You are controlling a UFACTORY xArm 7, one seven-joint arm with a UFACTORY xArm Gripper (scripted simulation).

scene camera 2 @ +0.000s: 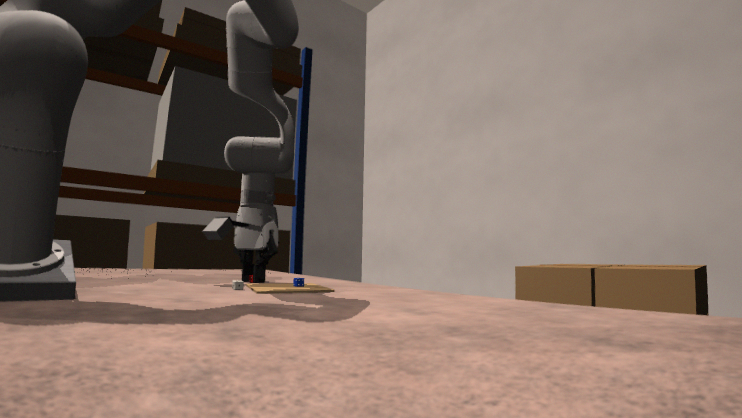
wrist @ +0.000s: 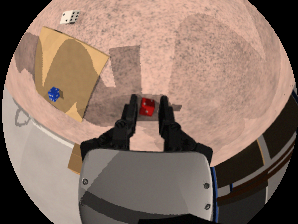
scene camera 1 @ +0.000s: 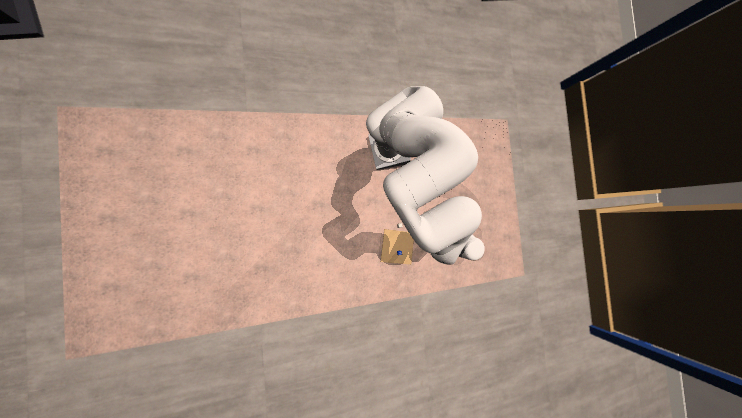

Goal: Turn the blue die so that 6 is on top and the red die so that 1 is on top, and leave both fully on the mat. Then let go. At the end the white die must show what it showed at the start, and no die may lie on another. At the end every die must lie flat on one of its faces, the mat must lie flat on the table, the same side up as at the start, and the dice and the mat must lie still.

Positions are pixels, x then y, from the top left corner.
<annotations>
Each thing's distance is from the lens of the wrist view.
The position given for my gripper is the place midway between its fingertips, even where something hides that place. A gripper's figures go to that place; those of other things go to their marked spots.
my gripper [wrist: 148, 103]: 14 cm
tan mat [wrist: 64, 62]: 15 cm
</annotations>
